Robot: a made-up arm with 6 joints.
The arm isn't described. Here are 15 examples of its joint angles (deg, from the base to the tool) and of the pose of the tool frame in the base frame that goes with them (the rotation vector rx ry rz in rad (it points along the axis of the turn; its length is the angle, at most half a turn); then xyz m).
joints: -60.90 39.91 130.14 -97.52 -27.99 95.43
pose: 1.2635 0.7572 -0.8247 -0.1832 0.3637 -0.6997
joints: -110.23 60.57 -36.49 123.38 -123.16 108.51
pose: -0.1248 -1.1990 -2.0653 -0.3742 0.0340 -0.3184
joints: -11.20 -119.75 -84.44 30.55 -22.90 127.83
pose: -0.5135 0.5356 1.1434 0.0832 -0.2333 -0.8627
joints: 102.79 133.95 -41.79 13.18 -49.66 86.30
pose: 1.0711 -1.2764 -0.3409 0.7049 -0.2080 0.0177
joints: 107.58 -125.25 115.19 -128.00 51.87 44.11
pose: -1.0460 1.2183 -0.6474 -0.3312 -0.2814 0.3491
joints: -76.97 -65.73 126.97 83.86 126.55 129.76
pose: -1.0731 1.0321 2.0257 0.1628 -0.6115 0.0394
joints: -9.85 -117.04 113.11 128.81 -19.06 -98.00
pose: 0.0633 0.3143 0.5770 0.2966 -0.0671 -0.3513
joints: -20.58 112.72 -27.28 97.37 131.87 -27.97
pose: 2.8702 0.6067 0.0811 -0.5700 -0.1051 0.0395
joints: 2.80 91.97 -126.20 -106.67 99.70 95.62
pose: 1.8950 -0.7985 -2.0000 0.8094 -0.0398 -0.0051
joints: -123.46 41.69 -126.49 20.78 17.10 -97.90
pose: 1.1155 0.4534 0.1866 0.1356 0.1345 -0.1781
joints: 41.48 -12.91 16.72 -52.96 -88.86 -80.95
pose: 0.2167 -0.1936 -1.1096 0.4889 -0.3415 -0.6814
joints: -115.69 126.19 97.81 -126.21 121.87 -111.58
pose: 0.8317 0.2254 1.6491 -0.3878 -0.2348 -0.4121
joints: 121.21 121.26 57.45 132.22 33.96 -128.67
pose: -1.3998 2.1429 -0.5996 0.0081 0.1184 -0.3352
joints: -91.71 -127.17 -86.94 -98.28 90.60 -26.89
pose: -1.4627 0.0613 -1.7376 -0.5057 0.3866 -0.1560
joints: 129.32 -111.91 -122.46 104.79 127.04 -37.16
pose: -1.9838 -0.5690 -1.3135 -0.3301 0.1814 -0.3852
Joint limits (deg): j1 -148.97..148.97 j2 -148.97..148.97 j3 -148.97..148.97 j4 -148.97..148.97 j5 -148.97..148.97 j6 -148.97..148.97
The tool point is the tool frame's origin. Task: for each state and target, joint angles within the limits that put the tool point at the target. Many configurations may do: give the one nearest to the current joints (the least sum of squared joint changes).
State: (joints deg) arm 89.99 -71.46 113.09 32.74 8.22 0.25
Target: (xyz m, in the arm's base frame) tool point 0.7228 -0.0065 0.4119
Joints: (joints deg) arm 96.23 -75.53 96.98 35.85 16.95 5.61
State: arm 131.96 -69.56 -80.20 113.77 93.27 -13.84
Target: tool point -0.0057 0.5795 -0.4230
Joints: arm 110.98 -89.46 -72.38 121.78 91.53 -22.21
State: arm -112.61 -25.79 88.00 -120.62 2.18 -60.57
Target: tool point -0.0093 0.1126 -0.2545
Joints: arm -103.90 -25.54 89.53 -124.75 17.62 -76.74
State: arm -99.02 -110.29 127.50 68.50 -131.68 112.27
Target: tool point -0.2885 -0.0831 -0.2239
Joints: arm -96.35 -96.71 137.36 57.43 -139.94 80.15
